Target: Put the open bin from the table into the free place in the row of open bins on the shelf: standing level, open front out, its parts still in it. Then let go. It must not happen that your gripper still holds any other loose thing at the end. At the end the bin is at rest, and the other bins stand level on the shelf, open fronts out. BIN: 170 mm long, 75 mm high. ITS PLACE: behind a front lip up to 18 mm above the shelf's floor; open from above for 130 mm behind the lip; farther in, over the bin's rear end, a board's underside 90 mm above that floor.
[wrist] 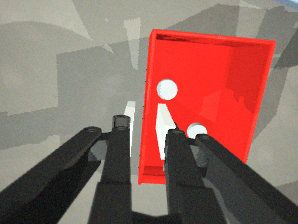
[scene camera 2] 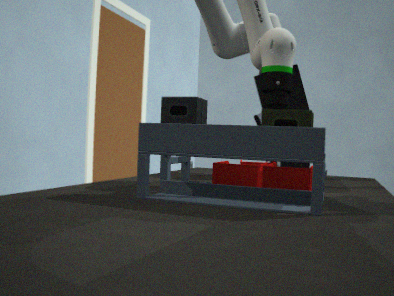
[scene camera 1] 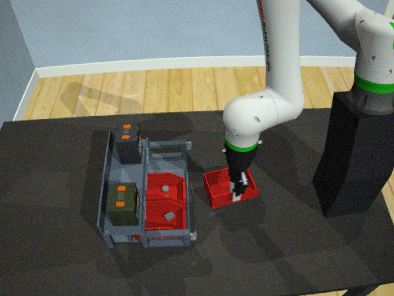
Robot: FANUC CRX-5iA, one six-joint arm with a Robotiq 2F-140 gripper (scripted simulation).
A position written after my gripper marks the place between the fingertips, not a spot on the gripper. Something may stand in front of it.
I see my gripper [wrist: 145, 115], a dark box [scene camera 2: 182, 110] and an olive box [scene camera 1: 123, 203].
The olive box also shows in scene camera 2 [scene camera 2: 270, 117]. The wrist view does not show the dark box: it is out of frame. The wrist view misses the olive box: it is out of frame.
